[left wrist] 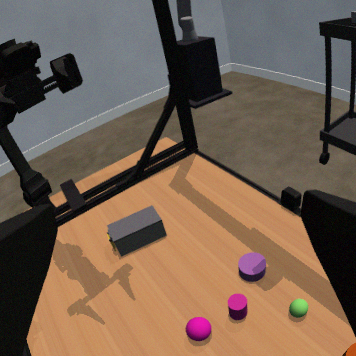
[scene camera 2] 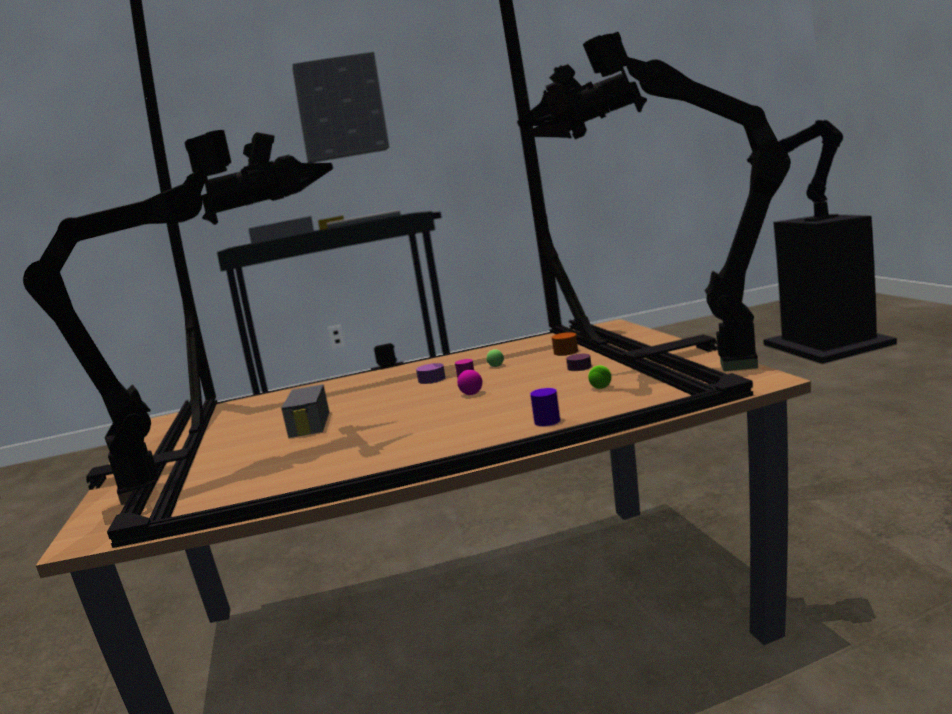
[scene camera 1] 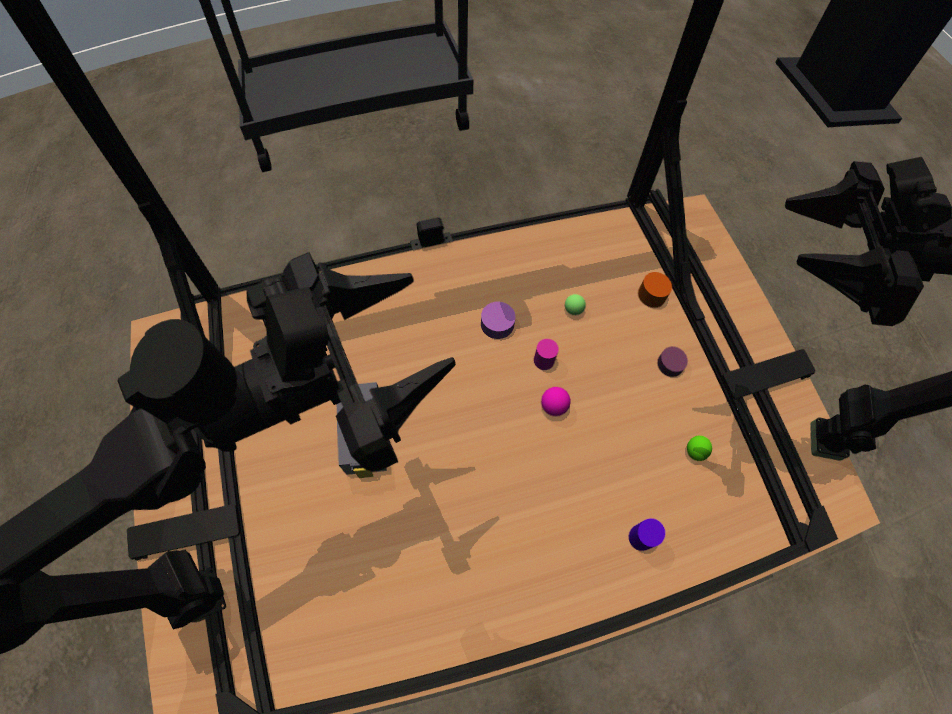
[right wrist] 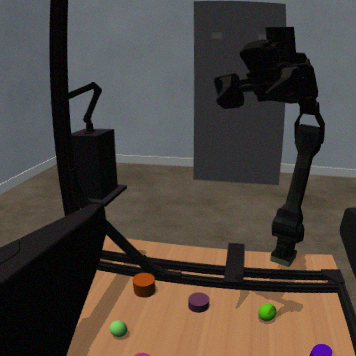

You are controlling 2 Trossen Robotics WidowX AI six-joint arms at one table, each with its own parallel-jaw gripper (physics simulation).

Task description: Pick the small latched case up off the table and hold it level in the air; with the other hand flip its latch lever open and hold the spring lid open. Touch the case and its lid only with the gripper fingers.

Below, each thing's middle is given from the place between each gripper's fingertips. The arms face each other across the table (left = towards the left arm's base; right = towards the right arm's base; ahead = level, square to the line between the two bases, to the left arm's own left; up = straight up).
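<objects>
The violet cylinder (scene camera 2: pixel 545 407) has my left hand far above it, a little to the left of it and a fair way short of it. Counting from that same left hand, the small grey latched case (scene camera 2: pixel 313 399) is a little behind, far below and far to the right, while the orange cylinder (scene camera 1: pixel 655 288) is a little to the left, a fair way behind and far below.
From my right hand, the small grey latched case is a fair way to the right, far below and a little behind. The violet cylinder is far to the left of my right hand, far below it and a fair way ahead of it; the orange cylinder, too, is far to the left of this hand and far below it, but a fair way behind it.
</objects>
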